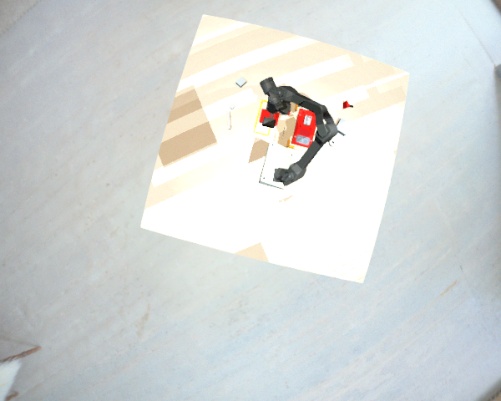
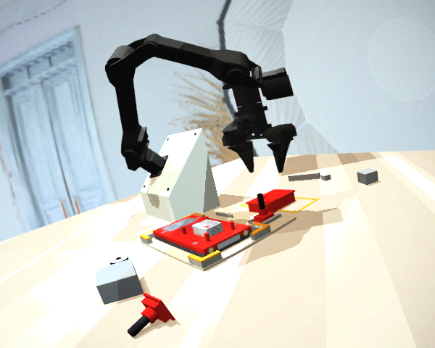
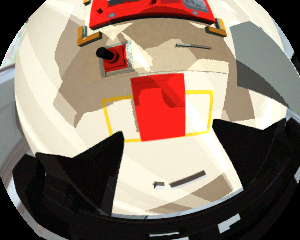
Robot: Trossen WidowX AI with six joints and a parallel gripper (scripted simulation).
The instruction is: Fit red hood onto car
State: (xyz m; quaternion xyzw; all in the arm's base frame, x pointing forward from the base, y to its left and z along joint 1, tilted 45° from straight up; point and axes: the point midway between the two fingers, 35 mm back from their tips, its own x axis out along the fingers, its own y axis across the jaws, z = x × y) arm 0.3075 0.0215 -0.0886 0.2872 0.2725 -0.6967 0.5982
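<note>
Right now my gripper tip is 6 cm above the red hood. From my gripper tip the other things lie so: grey engine block: 20 cm to the right, 6 cm below, 2 cm ahead.
</note>
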